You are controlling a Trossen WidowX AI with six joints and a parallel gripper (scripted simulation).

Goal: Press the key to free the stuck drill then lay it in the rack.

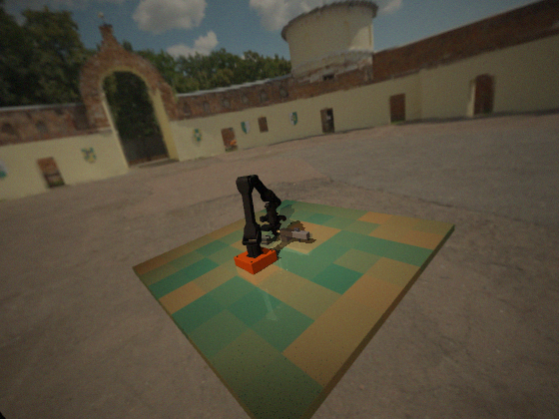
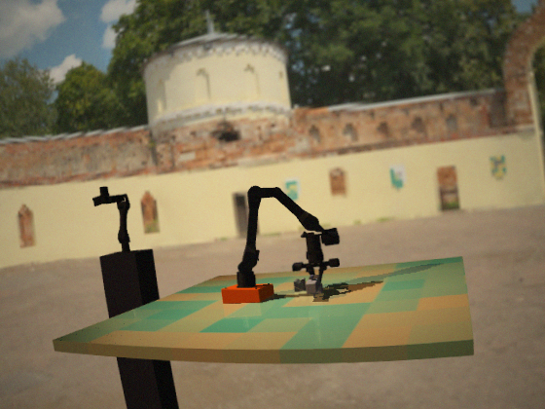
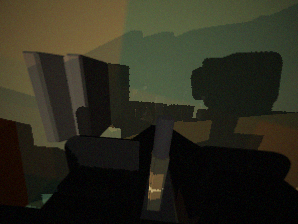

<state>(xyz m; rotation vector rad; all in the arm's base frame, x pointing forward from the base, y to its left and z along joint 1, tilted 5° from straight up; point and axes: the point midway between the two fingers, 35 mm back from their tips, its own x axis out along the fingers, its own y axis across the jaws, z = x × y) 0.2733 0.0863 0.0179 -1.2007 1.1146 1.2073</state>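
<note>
Now: the drill 4 cm to the right of my gripper tip and 3 cm above it. The rest, counted from my gripper tip: drill rack 8 cm behind, 3 cm to the left, 1 cm above; then drill sleeve 14 cm to the right, 3 cm above; then key 16 cm to the right, 4 cm above.
</note>
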